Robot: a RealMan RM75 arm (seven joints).
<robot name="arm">
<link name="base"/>
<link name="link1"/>
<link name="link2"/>
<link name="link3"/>
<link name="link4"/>
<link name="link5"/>
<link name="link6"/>
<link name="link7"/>
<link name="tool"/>
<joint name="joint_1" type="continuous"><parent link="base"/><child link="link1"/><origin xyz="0 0 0.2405"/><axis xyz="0 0 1"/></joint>
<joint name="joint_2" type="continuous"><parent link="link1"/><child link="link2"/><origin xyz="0 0 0"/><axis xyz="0 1 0"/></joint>
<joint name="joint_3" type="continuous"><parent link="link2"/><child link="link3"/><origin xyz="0 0 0.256"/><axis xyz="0 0 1"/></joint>
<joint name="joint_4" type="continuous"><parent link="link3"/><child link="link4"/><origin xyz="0 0 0"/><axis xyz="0 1 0"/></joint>
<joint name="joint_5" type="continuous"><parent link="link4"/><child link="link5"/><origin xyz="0 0 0.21"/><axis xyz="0 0 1"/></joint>
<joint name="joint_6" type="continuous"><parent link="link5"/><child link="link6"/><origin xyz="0 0 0"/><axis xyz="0 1 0"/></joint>
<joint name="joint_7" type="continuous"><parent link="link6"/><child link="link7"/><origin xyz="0 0 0.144"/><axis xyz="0 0 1"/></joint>
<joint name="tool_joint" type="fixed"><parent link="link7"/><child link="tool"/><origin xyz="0 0 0"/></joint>
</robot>
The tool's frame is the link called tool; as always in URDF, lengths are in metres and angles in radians. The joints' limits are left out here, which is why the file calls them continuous.
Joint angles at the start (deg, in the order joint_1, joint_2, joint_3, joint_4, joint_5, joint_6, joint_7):
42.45 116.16 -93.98 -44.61 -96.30 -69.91 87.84
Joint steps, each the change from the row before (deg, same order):
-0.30 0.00 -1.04 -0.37 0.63 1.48 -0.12
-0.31 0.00 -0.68 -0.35 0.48 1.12 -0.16
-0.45 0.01 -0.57 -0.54 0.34 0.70 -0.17
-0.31 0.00 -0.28 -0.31 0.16 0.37 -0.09
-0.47 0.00 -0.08 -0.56 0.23 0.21 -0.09
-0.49 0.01 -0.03 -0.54 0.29 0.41 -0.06
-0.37 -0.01 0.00 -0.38 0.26 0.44 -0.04
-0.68 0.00 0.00 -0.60 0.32 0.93 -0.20
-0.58 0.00 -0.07 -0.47 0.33 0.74 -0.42
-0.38 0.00 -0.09 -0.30 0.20 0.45 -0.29
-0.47 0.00 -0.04 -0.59 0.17 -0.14 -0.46
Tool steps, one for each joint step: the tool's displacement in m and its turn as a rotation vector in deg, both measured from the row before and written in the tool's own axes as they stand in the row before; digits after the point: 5 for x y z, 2 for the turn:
0.00008 -0.00043 0.00206 0.84 -0.03 -0.28
0.00009 -0.00039 0.00119 0.73 -0.12 -0.22
0.00016 0.00069 0.00079 0.42 -0.15 -0.28
0.00043 0.00047 0.00025 0.25 -0.08 -0.10
-0.00020 0.00055 -0.00049 0.30 -0.36 -0.07
-0.00021 0.00000 -0.00059 0.53 -0.43 0.04
-0.00008 -0.00045 -0.00062 0.56 -0.35 0.08
0.00063 -0.00100 -0.00105 1.13 -0.45 0.06
0.00067 -0.00050 -0.00075 0.86 -0.38 -0.15
0.00055 -0.00010 -0.00040 0.49 -0.20 -0.13
-0.00039 0.00130 -0.00072 -0.01 -0.36 -0.46

